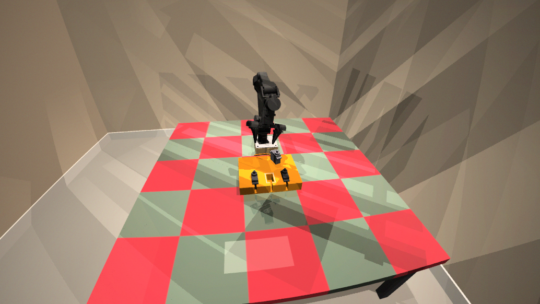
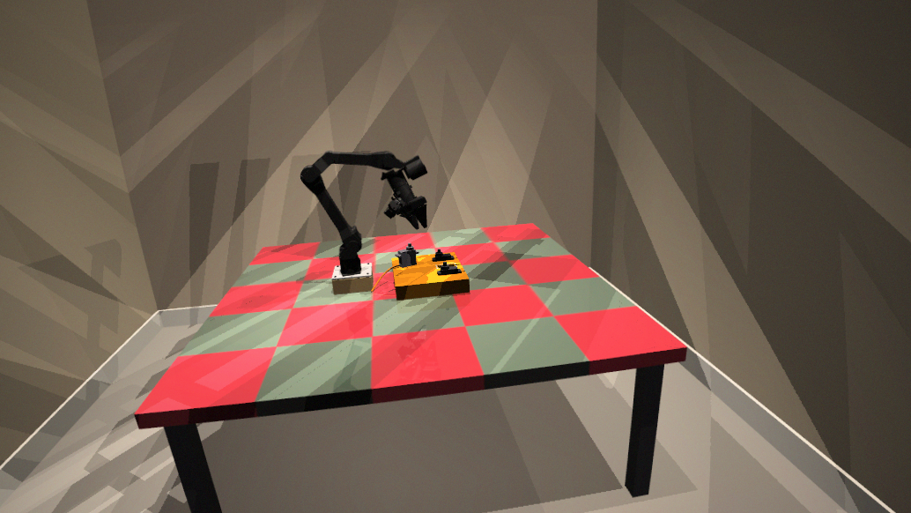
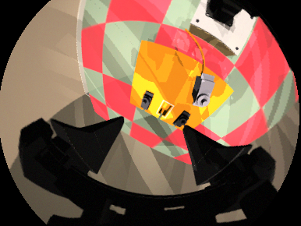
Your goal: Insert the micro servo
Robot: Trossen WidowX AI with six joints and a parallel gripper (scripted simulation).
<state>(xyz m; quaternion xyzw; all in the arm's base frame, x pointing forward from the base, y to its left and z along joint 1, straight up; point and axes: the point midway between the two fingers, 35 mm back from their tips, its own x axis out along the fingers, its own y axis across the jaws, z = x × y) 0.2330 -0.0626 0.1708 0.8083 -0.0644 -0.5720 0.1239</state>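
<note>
Right now the deck is 30 mm behind my gripper tip, 30 mm to the left of it and 170 mm below it.
</note>
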